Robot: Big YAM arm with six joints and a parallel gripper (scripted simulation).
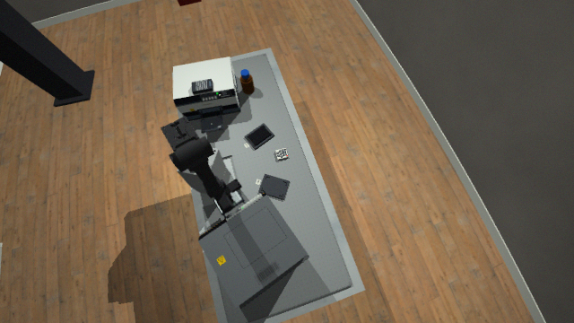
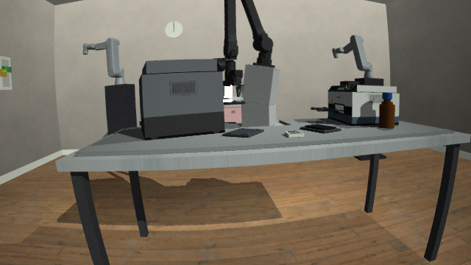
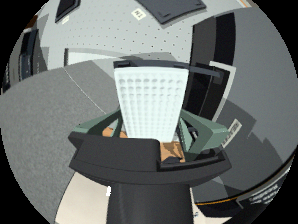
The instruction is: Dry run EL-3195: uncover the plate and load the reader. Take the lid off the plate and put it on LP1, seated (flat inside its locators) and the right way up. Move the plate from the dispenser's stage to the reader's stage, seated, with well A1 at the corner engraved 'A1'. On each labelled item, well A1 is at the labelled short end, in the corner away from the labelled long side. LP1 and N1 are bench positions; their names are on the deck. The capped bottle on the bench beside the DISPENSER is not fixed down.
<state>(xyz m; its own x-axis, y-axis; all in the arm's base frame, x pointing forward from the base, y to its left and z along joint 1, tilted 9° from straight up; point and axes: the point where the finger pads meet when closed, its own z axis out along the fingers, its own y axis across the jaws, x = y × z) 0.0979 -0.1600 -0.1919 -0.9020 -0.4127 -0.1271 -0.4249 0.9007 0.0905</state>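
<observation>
The lidded plate is right at my hand. The rest, counted from my hand: brown capped bottle (810 mm to the left, 200 mm ahead, 30 mm below).
</observation>
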